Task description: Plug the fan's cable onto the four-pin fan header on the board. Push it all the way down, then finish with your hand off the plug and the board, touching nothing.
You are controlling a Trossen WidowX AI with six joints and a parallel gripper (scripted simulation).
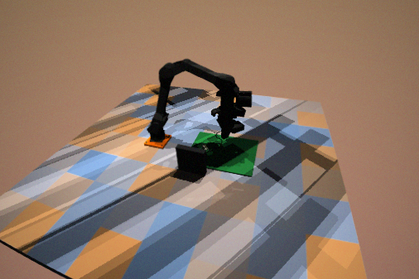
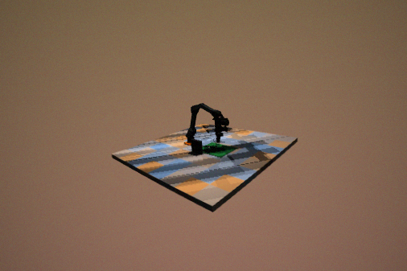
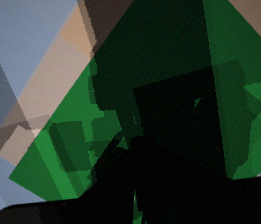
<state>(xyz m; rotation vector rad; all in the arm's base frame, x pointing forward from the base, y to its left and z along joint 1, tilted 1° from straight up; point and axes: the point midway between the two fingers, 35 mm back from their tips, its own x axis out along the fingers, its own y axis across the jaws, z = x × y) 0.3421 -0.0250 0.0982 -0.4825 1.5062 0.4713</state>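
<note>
The pale fan header lies 100 mm behind my gripper tip, 30 mm to the right of it and 70 mm below it. From my gripper tip the other things lie so: green board: 20 mm behind, 40 mm to the right, 80 mm below; black fan: 130 mm behind, 160 mm to the right, 10 mm below.
</note>
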